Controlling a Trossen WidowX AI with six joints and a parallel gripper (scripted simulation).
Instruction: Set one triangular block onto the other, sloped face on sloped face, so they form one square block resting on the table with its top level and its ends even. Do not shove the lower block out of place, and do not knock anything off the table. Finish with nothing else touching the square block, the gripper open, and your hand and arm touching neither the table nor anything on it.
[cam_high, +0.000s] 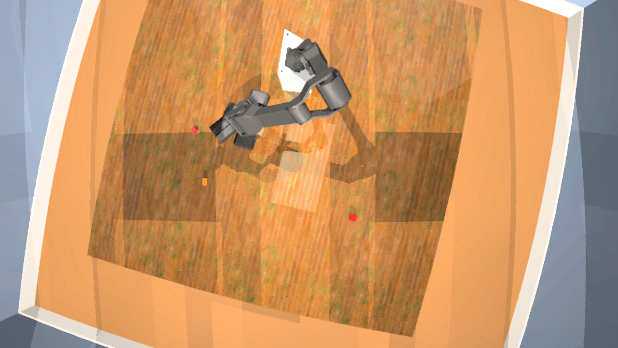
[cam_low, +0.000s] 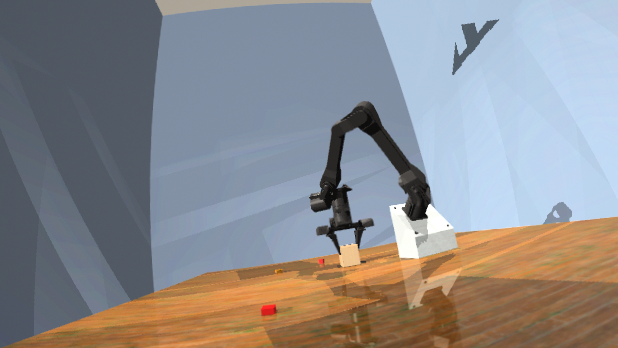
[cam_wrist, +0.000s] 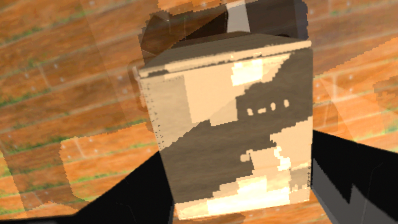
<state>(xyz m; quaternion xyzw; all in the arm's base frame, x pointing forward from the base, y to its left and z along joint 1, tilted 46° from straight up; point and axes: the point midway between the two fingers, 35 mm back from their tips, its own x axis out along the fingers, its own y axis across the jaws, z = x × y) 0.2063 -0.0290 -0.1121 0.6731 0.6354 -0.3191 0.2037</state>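
Now: the wooden triangular block 10 mm above my gripper tip. From my gripper tip the other things lie so: yellow cube 220 mm ahead, 170 mm to the right, 30 mm below.
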